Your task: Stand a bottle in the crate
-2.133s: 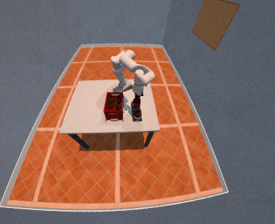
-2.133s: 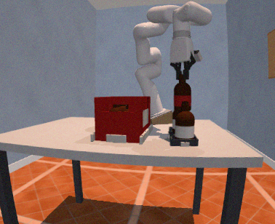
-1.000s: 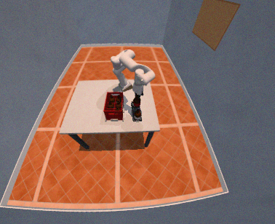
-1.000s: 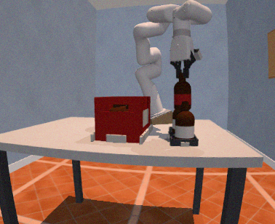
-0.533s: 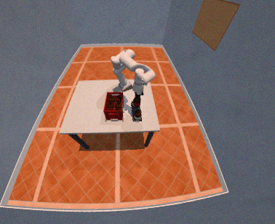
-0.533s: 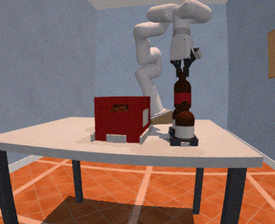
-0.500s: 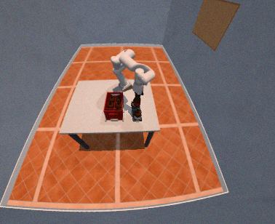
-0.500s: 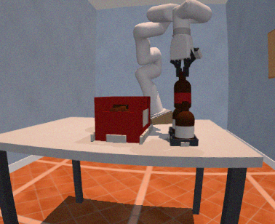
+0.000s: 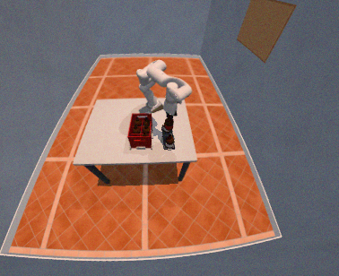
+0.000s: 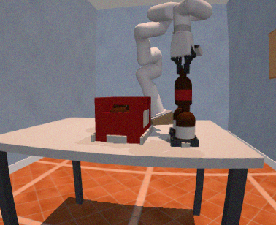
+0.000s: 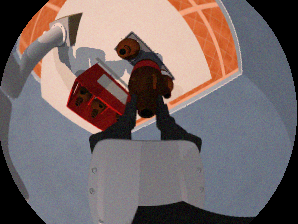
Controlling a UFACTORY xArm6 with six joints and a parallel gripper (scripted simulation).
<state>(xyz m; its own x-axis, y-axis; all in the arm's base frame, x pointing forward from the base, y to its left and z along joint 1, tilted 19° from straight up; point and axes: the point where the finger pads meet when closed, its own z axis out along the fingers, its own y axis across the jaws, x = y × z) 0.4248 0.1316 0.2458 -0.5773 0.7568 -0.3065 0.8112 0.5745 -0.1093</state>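
The brown bottle lies 70 mm below my hand. Also, from my hand: red crate 240 mm to the right, 210 mm below, 70 mm behind; tray 280 mm below.
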